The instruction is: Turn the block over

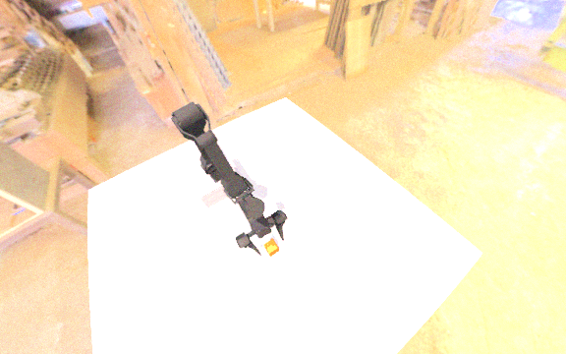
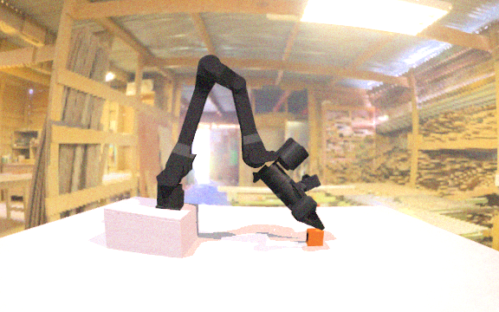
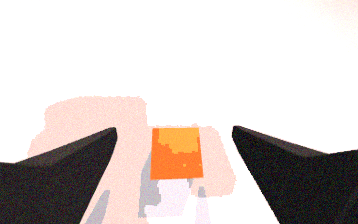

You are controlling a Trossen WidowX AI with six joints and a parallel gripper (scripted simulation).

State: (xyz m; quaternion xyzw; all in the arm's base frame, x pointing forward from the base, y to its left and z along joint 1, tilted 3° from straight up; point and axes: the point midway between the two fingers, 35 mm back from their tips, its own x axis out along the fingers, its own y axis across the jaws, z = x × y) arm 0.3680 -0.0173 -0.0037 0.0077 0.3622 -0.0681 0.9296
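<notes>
My gripper tip is now 2 cm past the orange block and 3 cm above it.
</notes>
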